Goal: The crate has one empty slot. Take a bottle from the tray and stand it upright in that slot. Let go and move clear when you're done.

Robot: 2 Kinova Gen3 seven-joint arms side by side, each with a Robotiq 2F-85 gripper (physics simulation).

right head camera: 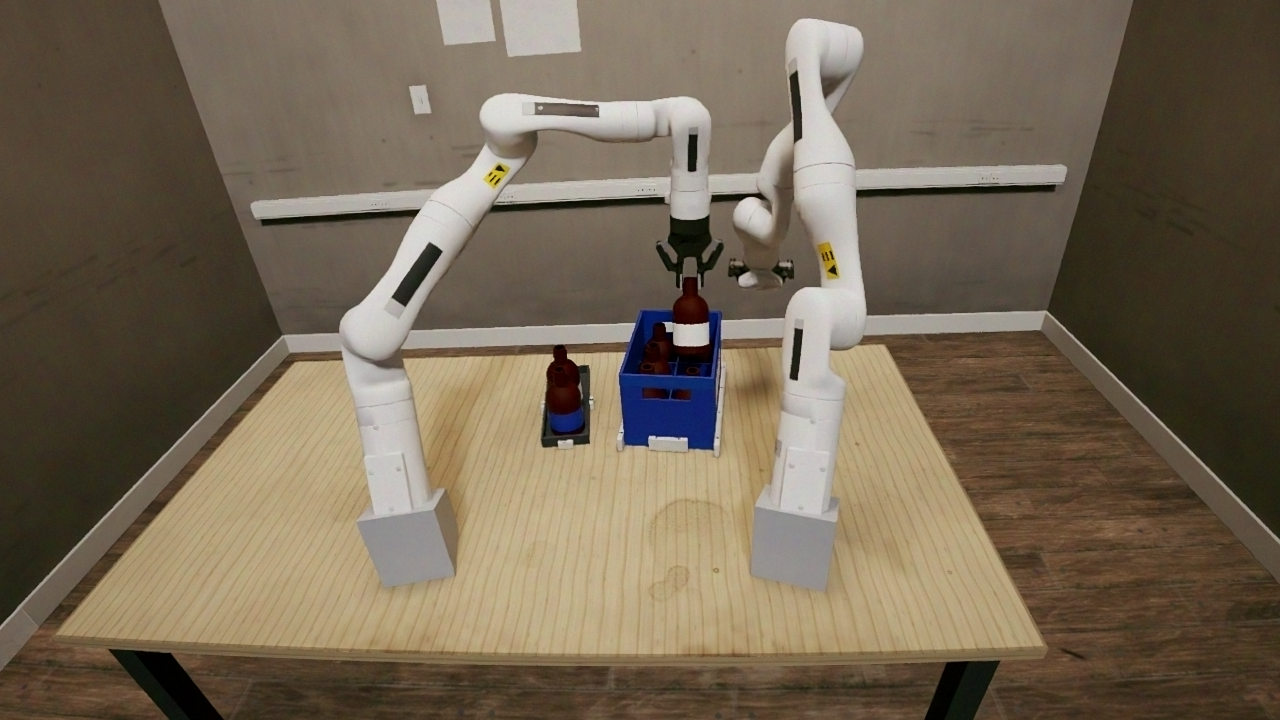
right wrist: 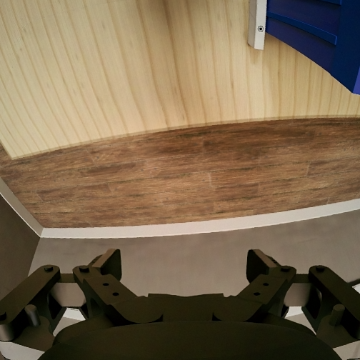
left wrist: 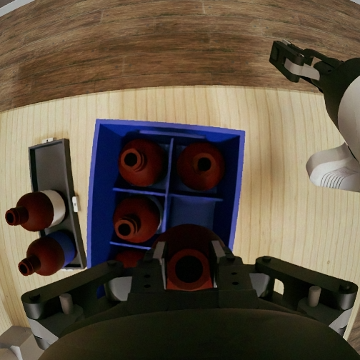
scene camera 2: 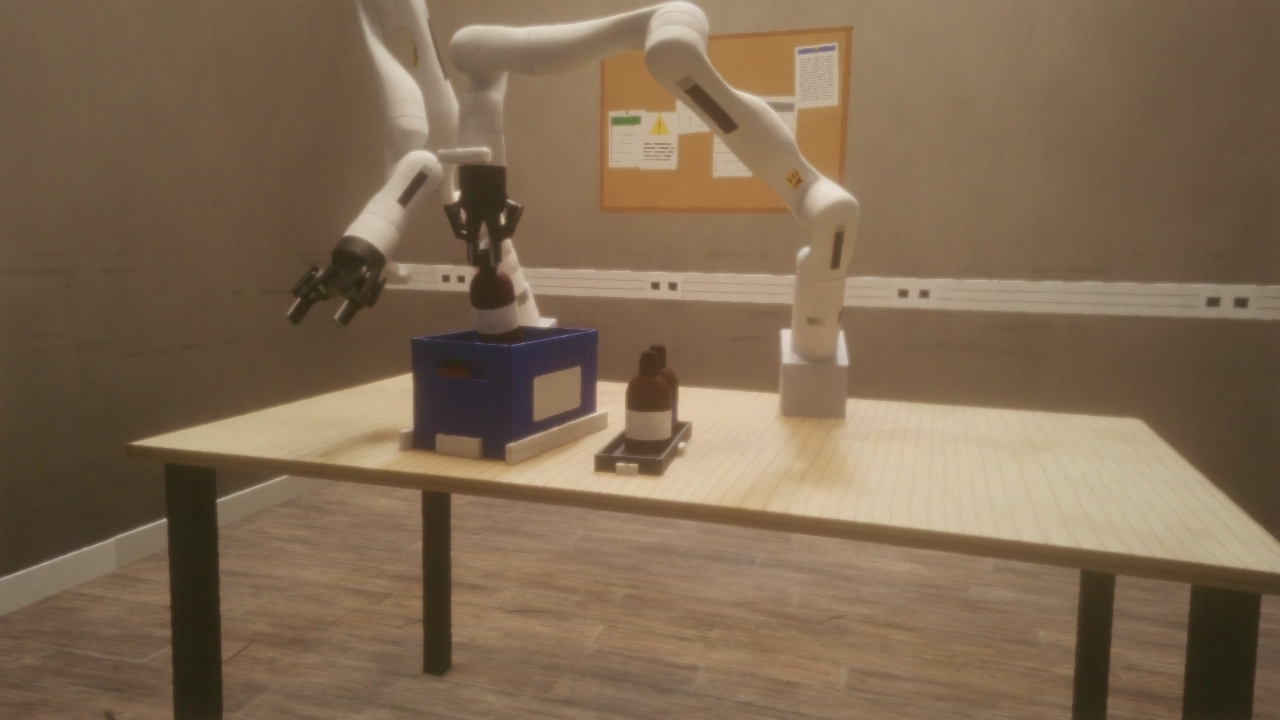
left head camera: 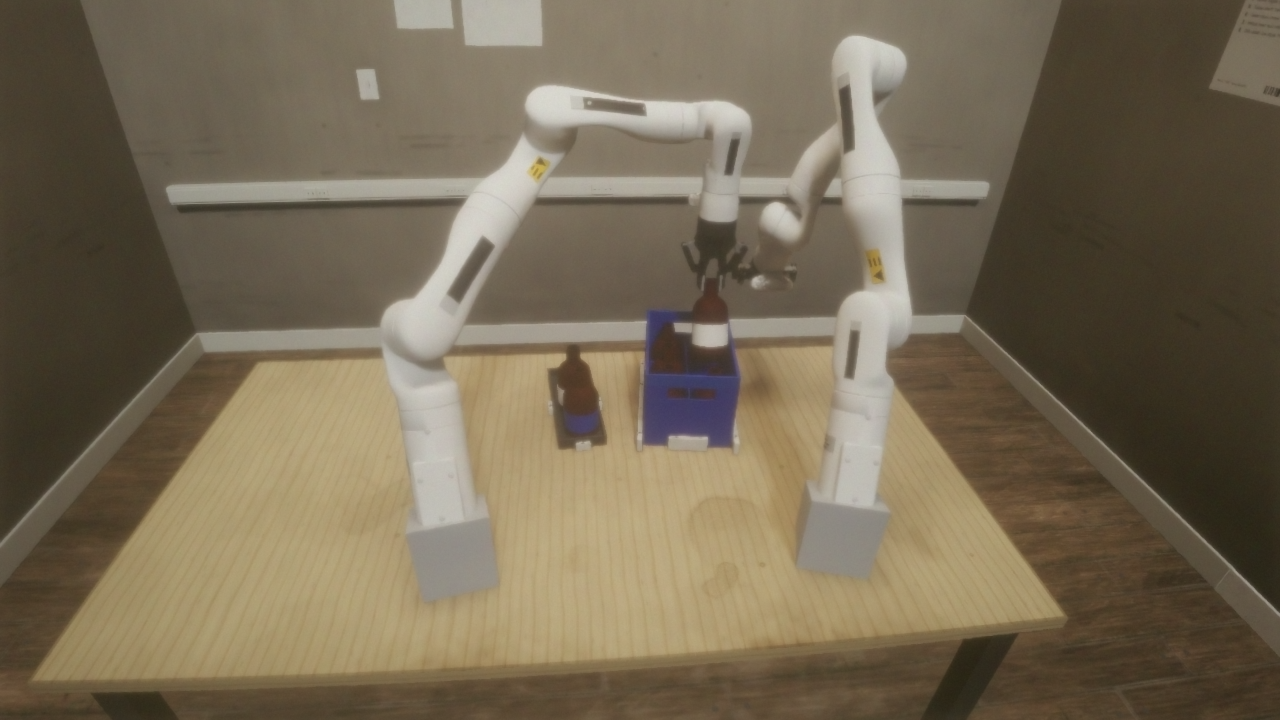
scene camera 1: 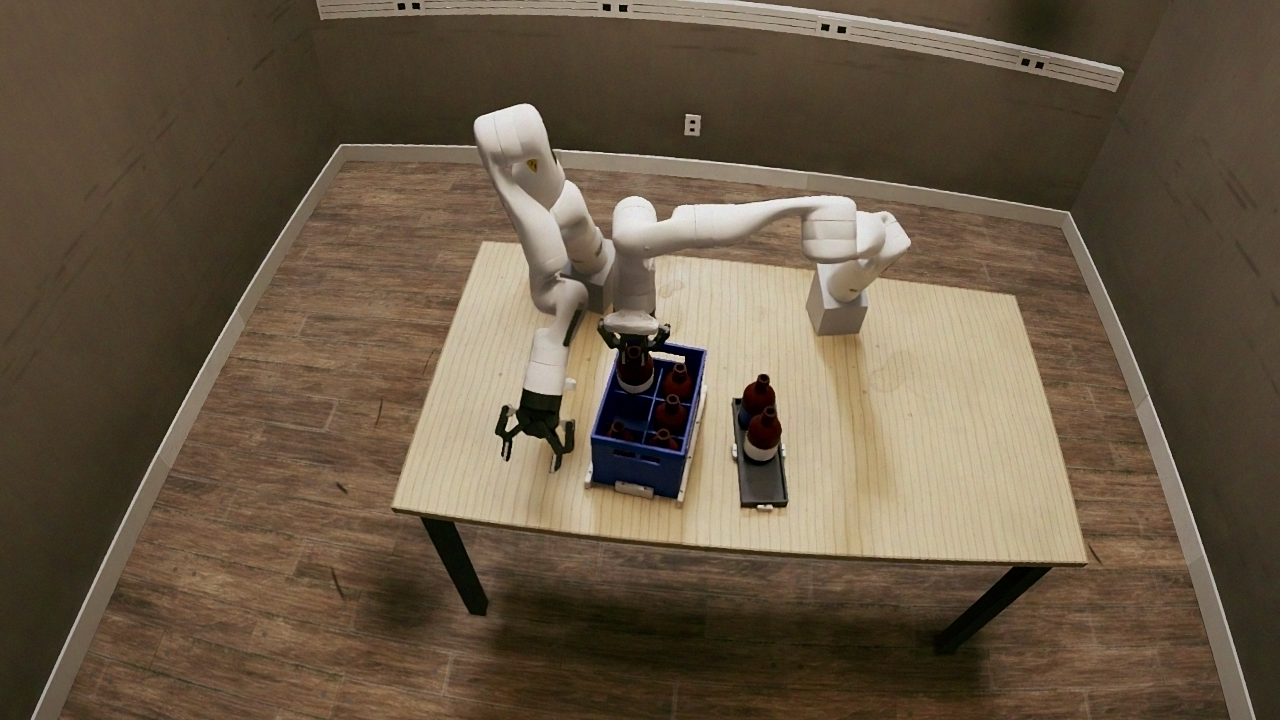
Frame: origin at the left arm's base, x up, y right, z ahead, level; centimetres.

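Seen in the pictures: left gripper, fingertip midpoint: [right head camera: 690, 289] [scene camera 2: 484, 266] [left head camera: 709, 290] [scene camera 1: 633, 361]; right gripper, fingertip midpoint: [scene camera 2: 314, 323] [scene camera 1: 529, 466]; left arm's base at its link origin: [right head camera: 403, 503] [scene camera 2: 813, 346] [left head camera: 447, 512] [scene camera 1: 843, 284]; right arm's base at its link origin: [right head camera: 798, 502] [left head camera: 845, 495] [scene camera 1: 590, 257].
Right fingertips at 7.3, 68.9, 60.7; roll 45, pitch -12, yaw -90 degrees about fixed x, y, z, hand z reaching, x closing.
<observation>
Offsets run from my right fingertips to a thing's top centre, as dx, dy, dz.
My left gripper [left head camera: 711, 279] [right head camera: 690, 275] [scene camera 2: 486, 257] is shut on the neck of a brown bottle @(+11.3, -18.4, -22.2) [left head camera: 709, 313] [right head camera: 691, 313] [scene camera 1: 635, 368] [scene camera 2: 494, 293] with a white label. The bottle hangs upright over the blue crate @(-2.8, -22.0, -21.1) [left head camera: 689, 420] [right head camera: 669, 416] [scene camera 1: 637, 472] [scene camera 2: 463, 411], its base near rim height. In the left wrist view the empty slot [left wrist: 192, 212] is the middle one of the right column, just beyond the held bottle. Other brown bottles [left wrist: 142, 162] [left wrist: 201, 166] stand in the crate. My right gripper [scene camera 1: 531, 458] [scene camera 2: 317, 315] [right wrist: 183, 264] is open and empty, beside the crate.
The dark tray @(-17.8, -46.5, -18.4) [scene camera 1: 762, 488] [left wrist: 52, 160] lies beside the crate. It holds a white-labelled bottle @(-4.3, -46.5, -18.5) [scene camera 1: 762, 434] [left wrist: 37, 210] and a blue-labelled bottle @(-4.3, -45.7, -27.1) [scene camera 1: 758, 394] [left wrist: 47, 255]. White strips @(-17.3, -24.5, -35.2) [left head camera: 687, 443] [right head camera: 668, 444] border the crate's base. The table edge lies beyond both.
</observation>
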